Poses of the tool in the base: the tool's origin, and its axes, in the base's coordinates. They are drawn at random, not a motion.
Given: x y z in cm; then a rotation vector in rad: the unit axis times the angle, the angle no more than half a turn.
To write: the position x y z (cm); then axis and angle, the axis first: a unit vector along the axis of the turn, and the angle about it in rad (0 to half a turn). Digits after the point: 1 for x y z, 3 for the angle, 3 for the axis.
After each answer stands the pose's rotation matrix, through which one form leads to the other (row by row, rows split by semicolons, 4 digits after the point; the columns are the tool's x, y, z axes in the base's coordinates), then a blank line. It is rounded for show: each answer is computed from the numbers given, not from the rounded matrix.
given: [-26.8, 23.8, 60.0, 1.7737, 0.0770, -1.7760]
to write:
[-26.8, 23.8, 60.0, 0.706, 0.031, -0.707, 2.511]
0.0941 0.4560 -0.8850; -0.3777 -0.8061 -0.4556; -0.9211 0.3771 0.0964

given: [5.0, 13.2, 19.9, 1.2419, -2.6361, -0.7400]
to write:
[5.0, 13.2, 19.9, 0.413, -0.877, -0.246, 3.006]
-0.6512 -0.6879 -0.3205; -0.7542 0.5397 0.3740; -0.0843 0.4853 -0.8703

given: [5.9, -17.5, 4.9, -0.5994, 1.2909, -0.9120]
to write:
[5.9, -17.5, 4.9, -0.355, 0.764, -0.540, 1.690]
0.0214 0.2326 0.9723; -0.8388 0.5335 -0.1091; -0.5441 -0.8132 0.2065

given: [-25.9, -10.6, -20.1, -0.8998, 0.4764, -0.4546]
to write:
[-25.9, -10.6, -20.1, -0.807, 0.427, -0.408, 1.115]
0.8047 0.1731 0.5678; -0.5591 0.5424 0.6271; -0.1994 -0.8221 0.5332

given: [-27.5, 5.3, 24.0, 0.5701, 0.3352, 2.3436]
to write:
[-27.5, 5.3, 24.0, 0.234, 0.138, 0.962, 2.435]
-0.6642 -0.5680 0.4861; 0.6815 -0.7273 0.0813; 0.3073 0.3852 0.8701

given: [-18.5, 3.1, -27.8, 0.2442, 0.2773, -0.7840]
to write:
[-18.5, 3.1, -27.8, 0.282, 0.320, -0.905, 0.867]
0.6753 0.7213 0.1540; -0.6577 0.6834 -0.3168; -0.3337 0.1127 0.9359

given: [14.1, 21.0, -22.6, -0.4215, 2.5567, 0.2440]
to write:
[14.1, 21.0, -22.6, -0.162, 0.982, 0.094, 2.603]
-0.8095 -0.3437 0.4759; -0.2475 0.9349 0.2542; -0.5324 0.0880 -0.8419

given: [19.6, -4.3, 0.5, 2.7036, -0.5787, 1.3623]
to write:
[19.6, -4.3, 0.5, 0.877, -0.188, 0.442, 3.082]
0.5392 -0.3553 0.7636; -0.3029 -0.9278 -0.2179; 0.7858 -0.1138 -0.6079

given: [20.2, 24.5, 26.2, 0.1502, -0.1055, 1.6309]
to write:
[20.2, 24.5, 26.2, 0.092, -0.064, 0.994, 1.641]
-0.0614 -0.9976 0.0332; 0.9850 -0.0659 -0.1597; 0.1615 0.0229 0.9866

